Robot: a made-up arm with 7 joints.
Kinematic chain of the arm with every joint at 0, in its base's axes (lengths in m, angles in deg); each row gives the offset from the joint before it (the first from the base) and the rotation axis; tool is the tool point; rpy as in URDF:
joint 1: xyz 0 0 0.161 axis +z
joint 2: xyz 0 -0.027 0.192 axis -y
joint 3: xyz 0 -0.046 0.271 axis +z
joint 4: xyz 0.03 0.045 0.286 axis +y
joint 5: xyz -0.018 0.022 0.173 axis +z
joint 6: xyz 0 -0.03 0.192 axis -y
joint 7: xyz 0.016 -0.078 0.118 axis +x
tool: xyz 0 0 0 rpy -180 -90 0
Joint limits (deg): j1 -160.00..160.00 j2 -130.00..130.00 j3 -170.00..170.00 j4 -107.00..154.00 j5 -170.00..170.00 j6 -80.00..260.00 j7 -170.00..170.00
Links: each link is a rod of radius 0.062 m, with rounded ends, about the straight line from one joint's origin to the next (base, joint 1, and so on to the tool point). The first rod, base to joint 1, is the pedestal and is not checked.
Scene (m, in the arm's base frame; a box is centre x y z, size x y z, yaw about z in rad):
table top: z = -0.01
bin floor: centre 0.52 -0.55 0 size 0.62 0.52 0.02 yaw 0.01
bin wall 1: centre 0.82 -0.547 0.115 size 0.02 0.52 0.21 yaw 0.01
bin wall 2: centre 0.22 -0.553 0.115 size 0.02 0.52 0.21 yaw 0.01
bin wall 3: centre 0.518 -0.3 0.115 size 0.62 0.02 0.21 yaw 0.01
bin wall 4: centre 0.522 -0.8 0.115 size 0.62 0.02 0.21 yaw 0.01
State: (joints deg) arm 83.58 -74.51 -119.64 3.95 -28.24 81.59 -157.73
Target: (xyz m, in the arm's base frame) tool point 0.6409 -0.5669 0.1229
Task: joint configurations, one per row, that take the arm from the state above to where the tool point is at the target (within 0.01 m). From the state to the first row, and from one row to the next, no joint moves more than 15 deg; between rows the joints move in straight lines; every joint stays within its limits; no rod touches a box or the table.
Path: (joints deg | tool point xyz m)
1: 69.71 -74.22 -122.90 1.44 -29.86 84.87 -157.73 | 0.3071 0.8924 0.5176
2: 55.84 -73.92 -126.15 -1.07 -31.48 88.14 -157.73 | 0.5015 0.7892 0.4989
3: 41.97 -73.63 -129.41 -3.58 -33.11 91.42 -157.73 | 0.6666 0.6423 0.4795
4: 28.10 -73.33 -132.67 -6.10 -34.73 94.70 -157.73 | 0.7919 0.4595 0.4603
5: 14.23 -73.04 -135.93 -8.61 -36.35 97.97 -157.73 | 0.8691 0.2515 0.4414
6: 0.36 -72.74 -139.18 -11.12 -37.97 101.25 -157.73 | 0.8928 0.0307 0.4234
7: -13.51 -72.45 -142.44 -13.63 -39.60 104.52 -157.73 | 0.8608 -0.1887 0.4062
8: -27.38 -72.15 -145.70 -16.14 -41.22 107.80 -157.73 | 0.7749 -0.3924 0.3906
9: -41.25 -71.86 -148.96 -18.65 -42.84 111.08 -157.73 | 0.6409 -0.5669 0.3763
10: -40.44 -80.69 -149.97 -16.49 -44.16 107.72 -157.73 | 0.6481 -0.5729 0.2500
11: -39.63 -89.52 -150.98 -14.34 -45.48 104.36 -157.73 | 0.6409 -0.5669 0.1229

